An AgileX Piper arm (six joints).
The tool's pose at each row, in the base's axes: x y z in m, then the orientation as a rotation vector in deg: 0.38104, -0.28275, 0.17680, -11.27, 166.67, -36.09; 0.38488, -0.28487, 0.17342, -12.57, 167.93, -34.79; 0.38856, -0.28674, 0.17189, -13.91, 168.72, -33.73; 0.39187, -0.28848, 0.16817, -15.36, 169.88, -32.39; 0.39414, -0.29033, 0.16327, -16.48, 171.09, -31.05; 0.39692, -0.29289, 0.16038, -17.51, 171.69, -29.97; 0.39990, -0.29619, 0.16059, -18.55, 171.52, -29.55
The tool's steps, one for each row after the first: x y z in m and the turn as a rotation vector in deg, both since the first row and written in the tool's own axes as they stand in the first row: -0.00299, -0.00086, 0.00458, -1.15, 0.80, -0.93; -0.00610, -0.00225, 0.00737, -2.05, 1.22, -1.83; -0.00859, -0.00257, 0.01201, -3.20, 1.95, -2.83; -0.00989, -0.00240, 0.01757, -4.33, 2.77, -3.62; -0.01183, -0.00376, 0.02169, -5.17, 3.08, -4.29; -0.01424, -0.00711, 0.02336, -5.47, 2.79, -4.91
